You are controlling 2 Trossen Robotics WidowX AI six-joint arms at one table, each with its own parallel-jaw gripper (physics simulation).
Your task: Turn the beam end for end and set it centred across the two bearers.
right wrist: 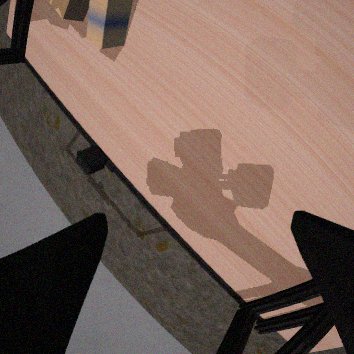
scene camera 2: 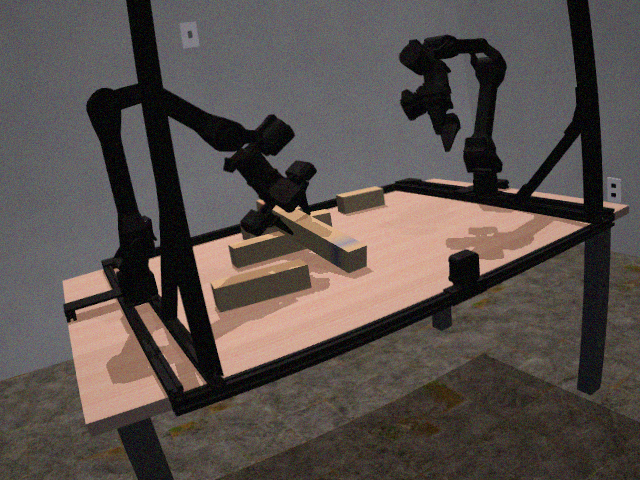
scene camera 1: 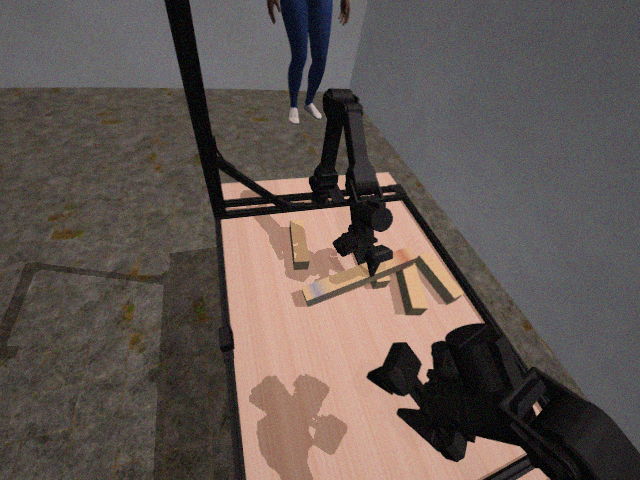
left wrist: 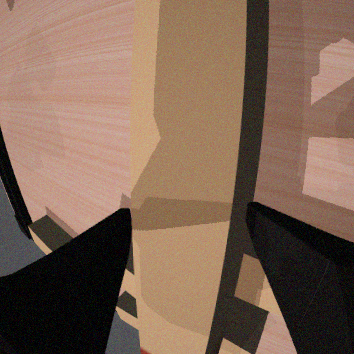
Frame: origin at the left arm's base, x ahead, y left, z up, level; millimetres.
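Seen in the pictures: left gripper, fingertip midpoint: [scene camera 2: 300, 224] [scene camera 1: 366, 272] [left wrist: 188, 214]; right gripper, fingertip midpoint: [right wrist: 201, 222] [scene camera 2: 443, 143] [scene camera 1: 383, 393]; left arm's base, origin of the base link: [scene camera 2: 140, 299] [scene camera 1: 319, 198]; right arm's base, origin of the base link: [scene camera 2: 486, 193].
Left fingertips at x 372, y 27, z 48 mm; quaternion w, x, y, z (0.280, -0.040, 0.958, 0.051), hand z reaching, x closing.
Offsets run from my left fingertips to a thing's top centre. Level surfaces: height alone.
The beam [scene camera 1: 338, 286] [scene camera 2: 330, 241] [left wrist: 195, 115] [right wrist: 114, 30] lies slantwise, with a blue band near one end and a red patch near the other. It passes over a block @[37 mm ahead, 142 mm left, 17 mm down] [scene camera 1: 412, 294] [scene camera 2: 323, 217] and a block @[57 mm back, 58 mm left, 23 mm down] [scene camera 2: 266, 249], and its blue end appears to be low, close to the table. Which blocks are the bearers I cannot tell. My left gripper [scene camera 1: 370, 267] [scene camera 2: 297, 217] [left wrist: 188, 214] is shut on the beam's middle part, one finger against each side. My right gripper [scene camera 1: 385, 394] [scene camera 2: 447, 147] [right wrist: 201, 222] is open and empty, high above the table.
One block @[170 mm back, 157 mm right, 23 mm down] [scene camera 1: 299, 248] [scene camera 2: 261, 285] lies apart at the left in scene camera 1. Another block [scene camera 1: 438, 279] [scene camera 2: 360, 200] lies near the wall-side rail. Black frame posts and rails edge the table @[67 mm down] [scene camera 1: 289, 351] [scene camera 2: 403, 279]. A person [scene camera 1: 307, 46] stands beyond it.
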